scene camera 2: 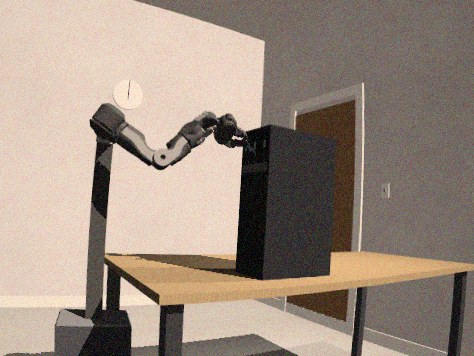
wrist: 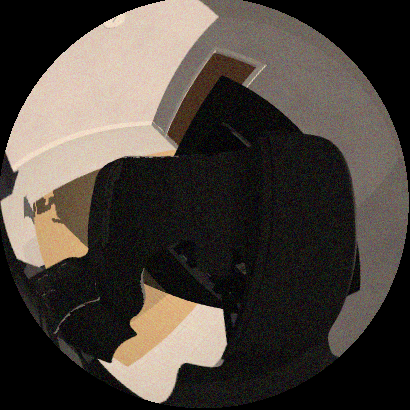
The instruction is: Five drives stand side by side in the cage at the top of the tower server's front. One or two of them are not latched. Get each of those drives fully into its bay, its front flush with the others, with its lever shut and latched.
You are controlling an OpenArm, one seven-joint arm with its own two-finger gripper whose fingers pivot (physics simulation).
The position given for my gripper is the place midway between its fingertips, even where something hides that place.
I see my gripper (scene camera 2: 246, 143), a drive (wrist: 236, 288) and an arm's post (scene camera 2: 103, 157).
My gripper also shows in the wrist view (wrist: 218, 216).
